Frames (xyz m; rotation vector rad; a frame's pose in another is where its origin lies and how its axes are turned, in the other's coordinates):
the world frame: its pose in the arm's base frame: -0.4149 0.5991 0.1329 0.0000 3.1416 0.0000
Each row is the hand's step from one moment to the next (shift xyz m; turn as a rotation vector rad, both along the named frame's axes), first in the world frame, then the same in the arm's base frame.
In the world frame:
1: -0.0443 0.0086 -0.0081 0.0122 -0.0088 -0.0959
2: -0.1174 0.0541 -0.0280 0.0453 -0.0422 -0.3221
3: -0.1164 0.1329 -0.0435 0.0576 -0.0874 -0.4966
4: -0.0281 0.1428 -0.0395 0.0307 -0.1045 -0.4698
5: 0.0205 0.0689 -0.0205 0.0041 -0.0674 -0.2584
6: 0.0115 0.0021 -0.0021 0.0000 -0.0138 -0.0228
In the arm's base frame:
1: 0.0443 0.0086 0.0081 -0.0122 -0.0088 0.0959
2: 0.1174 0.0541 0.0280 -0.0453 -0.0422 0.3221
3: 0.1164 0.1329 0.0435 -0.0576 -0.0874 0.4966
4: 0.0281 0.1428 0.0395 -0.0307 -0.1045 0.4698
5: -0.0205 0.0689 0.0205 -0.0041 -0.0674 0.2584
6: -0.0115 0.0021 0.0021 0.0000 -0.0138 0.0228

